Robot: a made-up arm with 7 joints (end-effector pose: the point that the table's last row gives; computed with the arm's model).
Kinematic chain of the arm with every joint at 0, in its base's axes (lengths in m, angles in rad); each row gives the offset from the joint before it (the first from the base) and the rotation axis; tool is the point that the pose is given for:
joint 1: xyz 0 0 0.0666 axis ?
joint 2: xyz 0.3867 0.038 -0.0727 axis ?
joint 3: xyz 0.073 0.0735 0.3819 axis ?
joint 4: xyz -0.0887 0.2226 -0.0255 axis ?
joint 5: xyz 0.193 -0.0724 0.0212 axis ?
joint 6: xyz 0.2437 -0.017 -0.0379 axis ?
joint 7: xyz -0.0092 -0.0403 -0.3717 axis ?
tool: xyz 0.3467 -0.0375 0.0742
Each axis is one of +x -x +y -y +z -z.
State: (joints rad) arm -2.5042 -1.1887 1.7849 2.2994 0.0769 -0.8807 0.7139
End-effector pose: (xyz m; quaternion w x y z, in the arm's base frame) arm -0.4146 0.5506 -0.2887 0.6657 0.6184 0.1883 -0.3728
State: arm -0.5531 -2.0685 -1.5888 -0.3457 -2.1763 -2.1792 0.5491
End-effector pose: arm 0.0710 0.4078 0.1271 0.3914 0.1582 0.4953 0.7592
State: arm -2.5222 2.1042 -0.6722 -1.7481 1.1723 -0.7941 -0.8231
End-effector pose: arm 0.3878 -0.4419 0.1667 0.8356 0.1344 -0.1578 -0.5087
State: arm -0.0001 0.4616 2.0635 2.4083 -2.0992 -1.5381 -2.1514
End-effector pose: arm 0.5206 0.6903 0.3403 0.8160 0.5717 -0.0733 -0.0443
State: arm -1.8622 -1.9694 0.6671 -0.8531 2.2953 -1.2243 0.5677
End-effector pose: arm -0.6541 0.6637 0.3181 0.0487 0.3636 0.4757 0.7995
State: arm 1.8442 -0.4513 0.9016 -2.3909 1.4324 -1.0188 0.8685
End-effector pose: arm 0.4779 -1.0016 0.6399 0.6731 0.1673 -0.7155 -0.0835
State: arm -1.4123 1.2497 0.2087 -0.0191 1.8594 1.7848 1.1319
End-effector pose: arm -0.3798 0.0888 -0.1448 0.5284 -0.0872 0.6715 0.5121
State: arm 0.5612 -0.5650 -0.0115 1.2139 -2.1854 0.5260 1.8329
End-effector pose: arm 1.0119 -0.0700 0.1366 0.1688 -0.5871 0.1060 0.7846
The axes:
joint 1: -z
joint 2: +z
joint 3: +y
joint 4: -x
joint 5: +y
joint 6: +x
joint 7: +z

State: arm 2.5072 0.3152 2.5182 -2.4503 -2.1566 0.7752 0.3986
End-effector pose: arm -0.3919 -0.0301 0.7158 0.1616 0.3223 -0.4059 0.8398
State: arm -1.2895 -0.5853 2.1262 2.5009 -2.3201 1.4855 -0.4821
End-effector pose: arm -0.5929 0.4861 0.7351 0.2217 -0.2551 -0.7601 -0.5550
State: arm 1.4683 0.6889 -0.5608 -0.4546 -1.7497 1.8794 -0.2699
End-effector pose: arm 0.1457 -0.0865 0.9539 0.3936 0.2557 -0.7153 0.5177
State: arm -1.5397 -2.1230 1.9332 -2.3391 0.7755 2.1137 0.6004
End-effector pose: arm 0.1917 0.6864 -0.2949 0.6248 -0.2350 0.4604 0.5851
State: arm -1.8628 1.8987 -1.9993 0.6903 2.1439 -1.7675 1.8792
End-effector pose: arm -0.0869 0.4310 0.0628 0.6412 0.5869 0.3427 -0.3564
